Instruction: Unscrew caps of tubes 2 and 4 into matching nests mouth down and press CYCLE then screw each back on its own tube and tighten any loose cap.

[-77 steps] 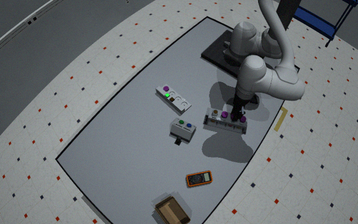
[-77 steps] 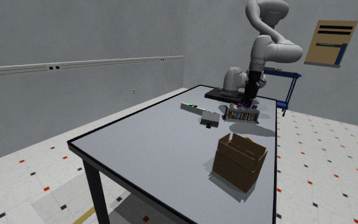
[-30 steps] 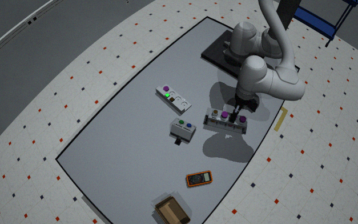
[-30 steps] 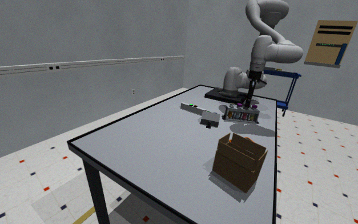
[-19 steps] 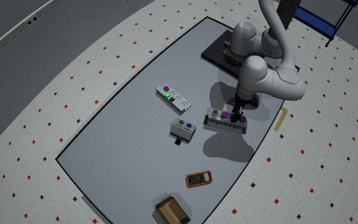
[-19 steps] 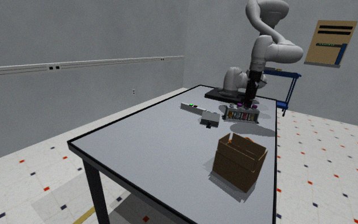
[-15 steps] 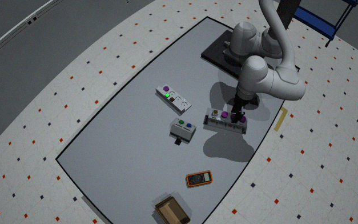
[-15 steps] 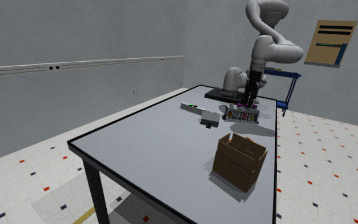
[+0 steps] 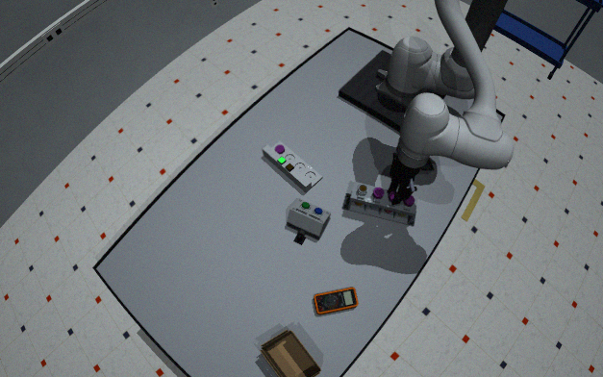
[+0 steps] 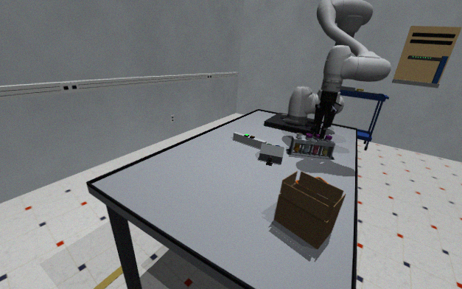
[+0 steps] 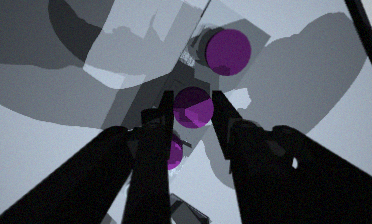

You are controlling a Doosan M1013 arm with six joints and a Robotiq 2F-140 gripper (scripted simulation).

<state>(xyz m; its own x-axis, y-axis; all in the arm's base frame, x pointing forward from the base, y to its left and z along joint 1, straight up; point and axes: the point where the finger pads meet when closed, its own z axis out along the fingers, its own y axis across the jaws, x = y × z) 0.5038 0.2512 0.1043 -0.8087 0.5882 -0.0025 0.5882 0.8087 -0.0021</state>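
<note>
My hand is 20 mm short of the purple cap, 50 mm to the left of it and 30 mm above it. Round my hand: green key: 180 mm ahead, 210 mm to the right, 80 mm below; then blue key: 170 mm ahead, 170 mm to the right, 80 mm below; then key housing: 190 mm ahead, 190 mm to the right, 90 mm below.
</note>
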